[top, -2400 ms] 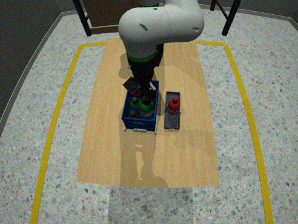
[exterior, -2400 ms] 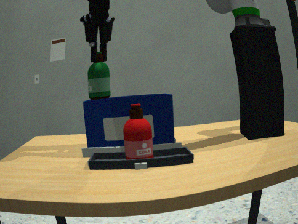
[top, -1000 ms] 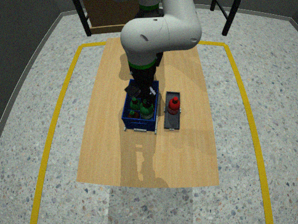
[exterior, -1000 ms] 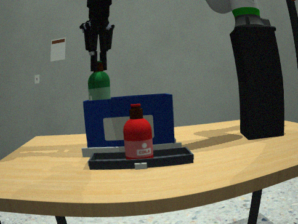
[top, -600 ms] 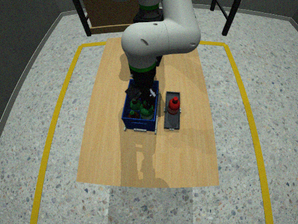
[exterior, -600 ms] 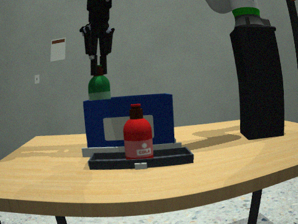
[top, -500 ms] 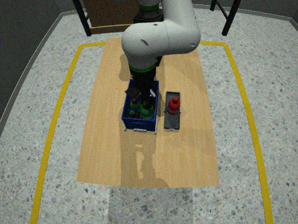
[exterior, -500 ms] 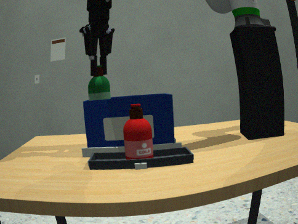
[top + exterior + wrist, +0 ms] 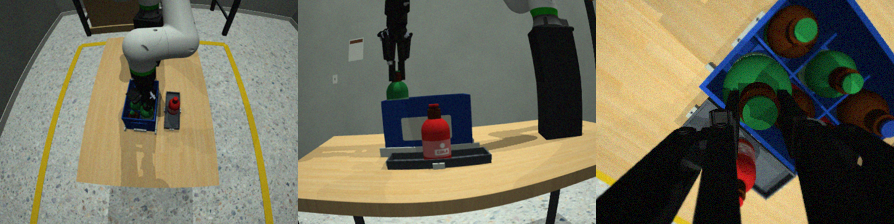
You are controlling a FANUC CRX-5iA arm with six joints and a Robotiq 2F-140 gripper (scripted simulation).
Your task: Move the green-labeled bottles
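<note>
My hand is 9 cm past the blue crate, 2 cm to the left of it and 18 cm above it. From my hand the other things lie so: red cola bottle: 7 cm behind, 18 cm to the left, 18 cm below; tray: 7 cm behind, 17 cm to the left, 26 cm below.
</note>
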